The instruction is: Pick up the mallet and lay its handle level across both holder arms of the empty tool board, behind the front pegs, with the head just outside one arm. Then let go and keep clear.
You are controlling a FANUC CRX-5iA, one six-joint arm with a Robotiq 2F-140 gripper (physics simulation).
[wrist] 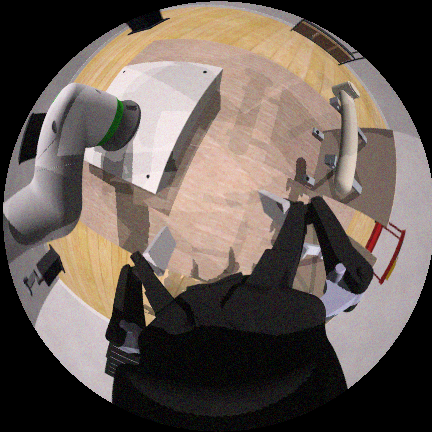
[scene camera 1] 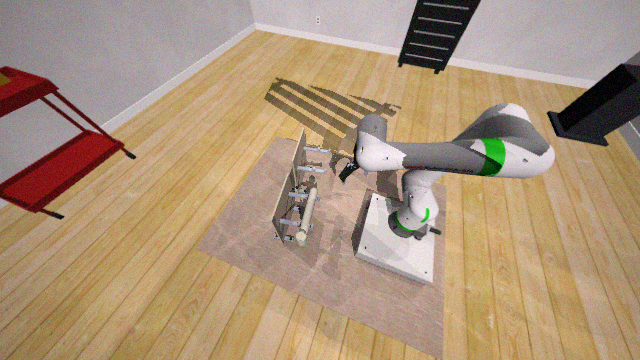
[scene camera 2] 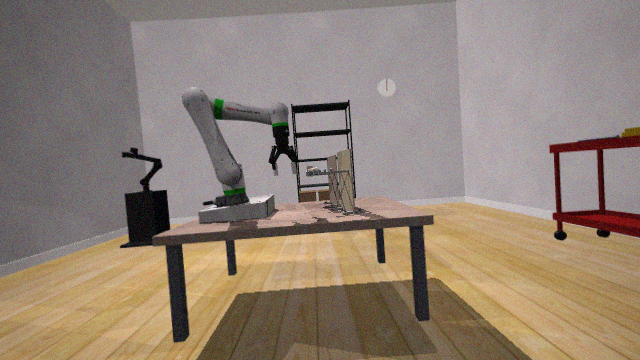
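Observation:
The pale mallet point(scene camera 1: 308, 210) point(wrist: 348, 140) lies across the holder arms of one tool board point(scene camera 1: 283, 207) point(wrist: 377, 167), its head at the end away from the empty board. The empty tool board point(scene camera 1: 299, 152) point(scene camera 2: 345, 181) stands beside it, its two grey arms sticking out toward the robot. In the wrist view it is largely hidden behind a finger. My gripper point(scene camera 1: 354, 175) point(scene camera 2: 285, 169) point(wrist: 214, 218) is open and empty, pointing down above the table. It is on the robot's side of the boards, apart from the mallet and near the empty board's arm ends.
The robot's white base plate point(scene camera 1: 370, 245) point(scene camera 2: 215, 215) point(wrist: 165, 100) stands on the table point(scene camera 1: 250, 240) point(scene camera 2: 295, 229). Both boards stand upright side by side. A red cart point(scene camera 1: 55, 167) point(scene camera 2: 600, 218), a black shelf rack point(scene camera 2: 320, 133) and a black stand point(scene camera 2: 147, 215) are away from the table.

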